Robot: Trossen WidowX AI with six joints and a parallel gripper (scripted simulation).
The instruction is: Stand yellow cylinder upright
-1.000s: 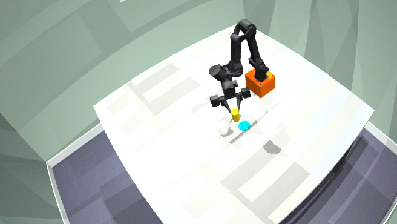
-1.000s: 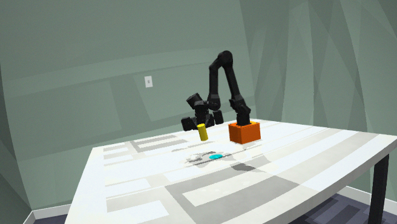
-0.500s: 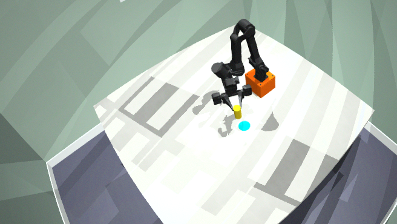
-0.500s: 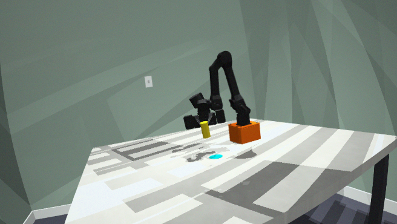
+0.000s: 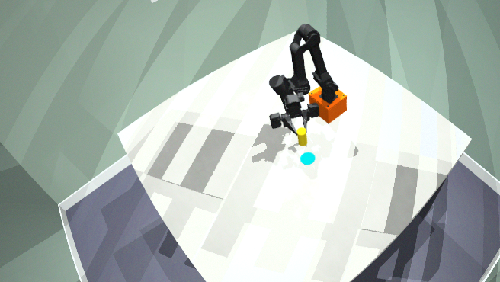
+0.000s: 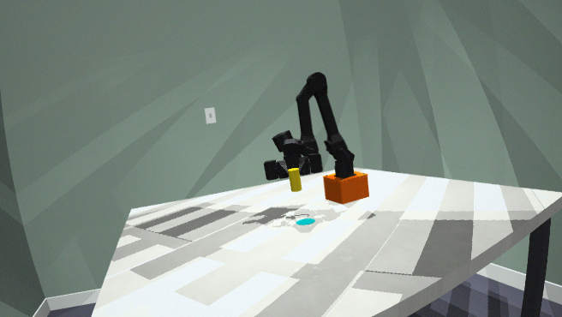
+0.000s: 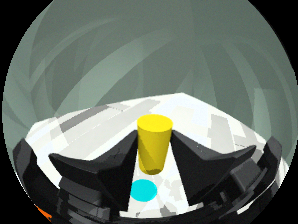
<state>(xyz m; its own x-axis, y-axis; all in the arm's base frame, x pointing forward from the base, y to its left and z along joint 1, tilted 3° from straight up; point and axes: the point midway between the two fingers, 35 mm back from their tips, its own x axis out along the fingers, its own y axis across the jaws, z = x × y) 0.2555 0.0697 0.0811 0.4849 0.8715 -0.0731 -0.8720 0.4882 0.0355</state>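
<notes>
The cyan circle is 160 mm below my gripper tip and 20 mm behind it. Also, from my gripper tip: yellow tall cylinder: 20 mm below.
</notes>
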